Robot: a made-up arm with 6 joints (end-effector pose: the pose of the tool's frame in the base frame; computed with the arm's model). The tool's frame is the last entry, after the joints.
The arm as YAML. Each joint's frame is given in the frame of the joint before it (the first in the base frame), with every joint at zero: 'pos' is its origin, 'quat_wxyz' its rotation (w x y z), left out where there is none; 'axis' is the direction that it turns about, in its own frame. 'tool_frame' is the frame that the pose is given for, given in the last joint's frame.
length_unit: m
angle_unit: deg
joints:
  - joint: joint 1
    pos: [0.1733, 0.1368, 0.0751]
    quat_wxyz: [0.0, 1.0, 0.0, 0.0]
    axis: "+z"
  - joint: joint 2
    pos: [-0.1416, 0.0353, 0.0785]
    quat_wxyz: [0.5, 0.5, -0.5, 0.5]
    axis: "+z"
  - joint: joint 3
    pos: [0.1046, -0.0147, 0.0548]
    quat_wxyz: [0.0, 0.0, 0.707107, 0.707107]
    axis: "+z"
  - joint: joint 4
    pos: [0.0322, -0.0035, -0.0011]
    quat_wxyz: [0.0, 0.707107, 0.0, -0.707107]
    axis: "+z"
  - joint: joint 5
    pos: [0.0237, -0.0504, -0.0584]
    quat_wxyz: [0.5, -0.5, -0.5, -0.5]
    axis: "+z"
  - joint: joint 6
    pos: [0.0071, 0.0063, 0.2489]
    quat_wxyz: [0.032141, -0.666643, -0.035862, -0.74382]
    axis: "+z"
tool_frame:
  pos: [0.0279, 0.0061, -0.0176]
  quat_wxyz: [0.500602, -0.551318, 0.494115, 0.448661]
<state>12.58 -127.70 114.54 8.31 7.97 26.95</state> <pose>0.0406 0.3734 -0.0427 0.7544 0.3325 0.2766 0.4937</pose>
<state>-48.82 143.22 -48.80 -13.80 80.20 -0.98</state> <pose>0.1014 -0.2396 0.1160 -0.1893 -0.3718 0.1231 0.9004</pose>
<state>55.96 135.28 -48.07 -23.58 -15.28 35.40</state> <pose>-0.1795 0.3191 0.0466 0.0451 0.5045 -0.6619 0.5526</pose>
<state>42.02 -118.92 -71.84 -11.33 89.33 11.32</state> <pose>0.1432 -0.0093 0.1975 -0.4554 0.5255 0.0004 0.7187</pose>
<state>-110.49 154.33 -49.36 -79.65 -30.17 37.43</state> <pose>0.3797 -0.1843 -0.0528 -0.2617 0.4226 0.4204 0.7590</pose>
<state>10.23 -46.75 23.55 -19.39 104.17 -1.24</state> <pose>0.0348 0.0198 0.1109 -0.0198 0.8524 -0.2881 0.4359</pose>
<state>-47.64 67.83 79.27 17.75 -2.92 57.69</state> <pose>0.0762 0.1503 0.0805 -0.2720 -0.6972 0.5725 0.3349</pose>
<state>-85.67 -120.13 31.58 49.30 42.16 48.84</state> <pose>0.2231 0.0266 -0.1473 -0.2775 0.3068 0.8995 0.1403</pose>
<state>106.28 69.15 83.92 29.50 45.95 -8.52</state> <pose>0.2865 0.1721 0.1122 -0.3959 -0.2766 0.0214 0.8754</pose>
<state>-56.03 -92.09 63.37 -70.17 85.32 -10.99</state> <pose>0.0280 0.0531 0.2275 -0.2745 0.5900 -0.5072 0.5651</pose>
